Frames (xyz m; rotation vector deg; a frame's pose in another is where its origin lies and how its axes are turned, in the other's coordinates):
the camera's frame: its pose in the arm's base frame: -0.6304 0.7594 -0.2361 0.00 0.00 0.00
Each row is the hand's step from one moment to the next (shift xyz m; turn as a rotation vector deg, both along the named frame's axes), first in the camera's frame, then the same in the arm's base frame.
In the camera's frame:
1: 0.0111 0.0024 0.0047 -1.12 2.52 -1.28
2: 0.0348 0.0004 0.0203 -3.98 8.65 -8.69
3: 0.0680 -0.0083 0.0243 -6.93 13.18 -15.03
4: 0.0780 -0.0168 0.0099 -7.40 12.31 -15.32
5: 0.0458 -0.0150 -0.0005 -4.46 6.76 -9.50
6: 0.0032 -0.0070 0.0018 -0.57 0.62 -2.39
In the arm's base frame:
1: 0.0111 0.0024 0.0047 -1.12 2.52 -1.28
2: 0.0348 0.0004 0.0203 -3.98 8.65 -8.69
3: 0.0680 -0.0083 0.0243 -6.93 13.18 -15.03
4: 0.0780 -0.0168 0.0099 -7.40 12.31 -15.32
5: 0.0458 -0.0150 -0.0005 -4.46 6.76 -9.50
6: 0.0032 -0.0070 0.0018 -0.57 0.62 -2.39

